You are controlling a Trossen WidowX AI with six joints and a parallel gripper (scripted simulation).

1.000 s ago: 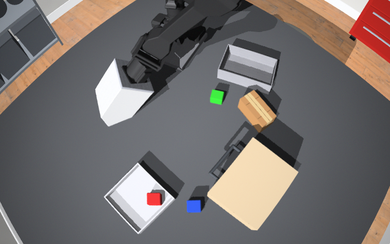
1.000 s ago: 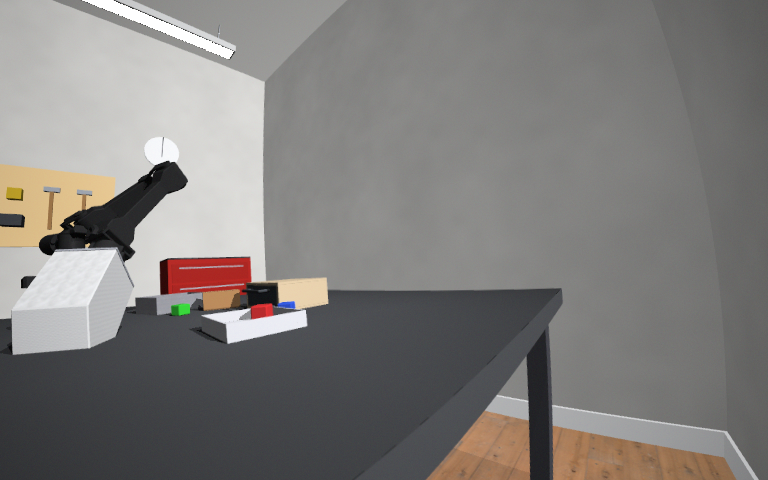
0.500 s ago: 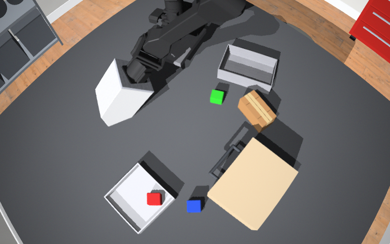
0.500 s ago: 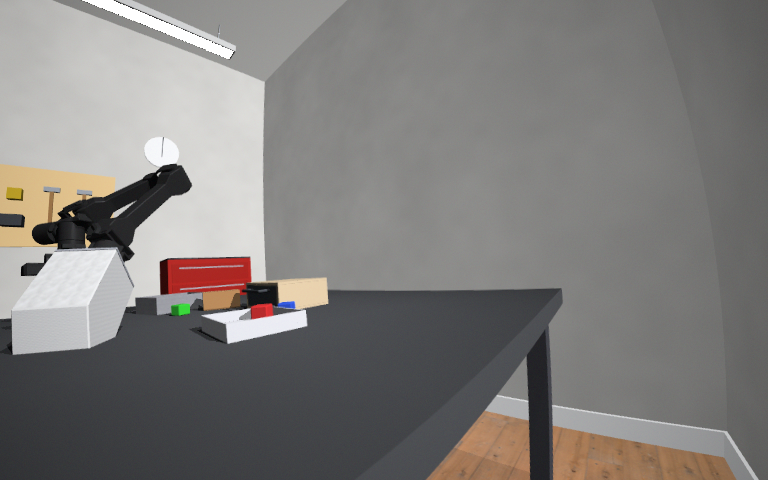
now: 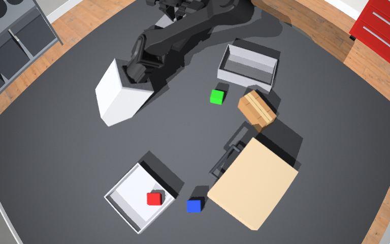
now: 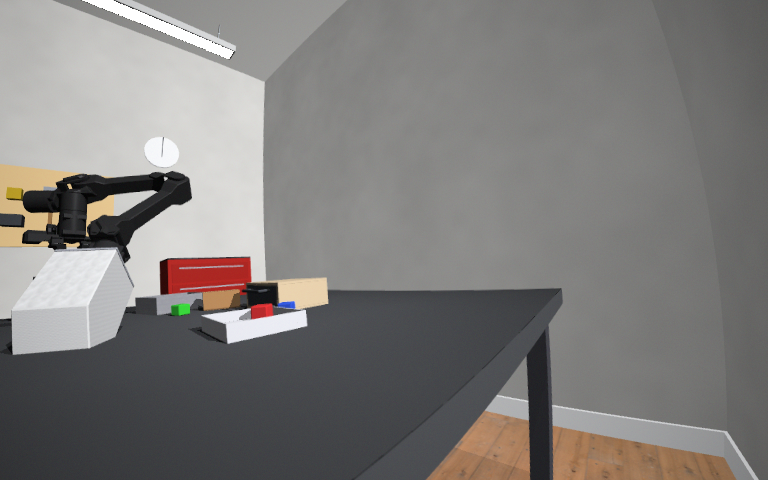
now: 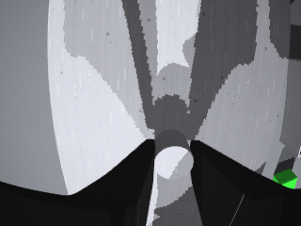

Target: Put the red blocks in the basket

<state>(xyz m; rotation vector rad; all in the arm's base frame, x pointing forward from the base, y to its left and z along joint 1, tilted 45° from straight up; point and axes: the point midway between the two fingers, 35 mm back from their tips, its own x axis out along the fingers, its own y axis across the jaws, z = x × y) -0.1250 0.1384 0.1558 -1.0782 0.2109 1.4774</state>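
Now: hand 37 cm short of the brown cardboard box, 13 cm above it and 6 cm to the right of it. From my hand the other things lie so: knobbed lid: 4 cm below; white basket: 41 cm ahead, 37 cm to the right, 15 cm below; tan drawer unit: 55 cm ahead, 13 cm below, 9 cm to the right.
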